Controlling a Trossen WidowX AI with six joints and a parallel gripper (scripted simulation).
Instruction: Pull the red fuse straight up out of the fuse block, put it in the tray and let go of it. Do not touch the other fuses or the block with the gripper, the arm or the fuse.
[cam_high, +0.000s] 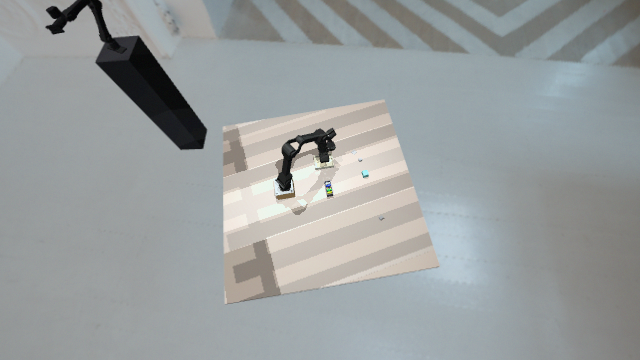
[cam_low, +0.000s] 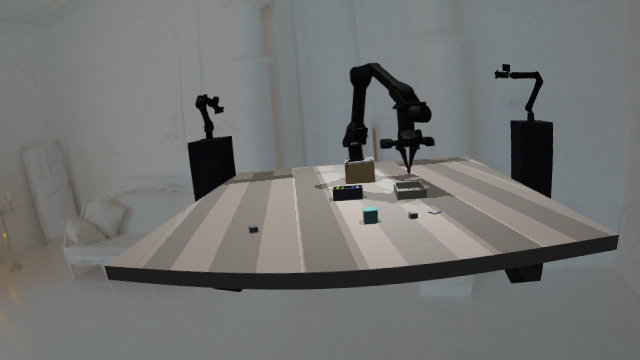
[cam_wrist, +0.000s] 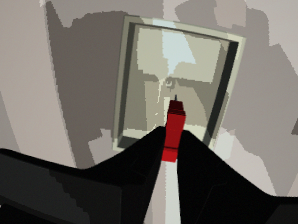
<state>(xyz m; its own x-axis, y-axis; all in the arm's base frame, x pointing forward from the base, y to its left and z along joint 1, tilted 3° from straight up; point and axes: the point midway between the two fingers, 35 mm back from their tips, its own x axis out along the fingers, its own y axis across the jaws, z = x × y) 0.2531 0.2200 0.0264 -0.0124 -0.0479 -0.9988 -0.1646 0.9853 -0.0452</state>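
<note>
Now: the red fuse 10 mm below my gripper tip. Also, from my gripper tip: white fuse (180 mm to the right, 70 mm below, 30 mm ahead); then tray (90 mm below); then blue fuse (200 mm to the right, 70 mm below, 30 mm ahead).
</note>
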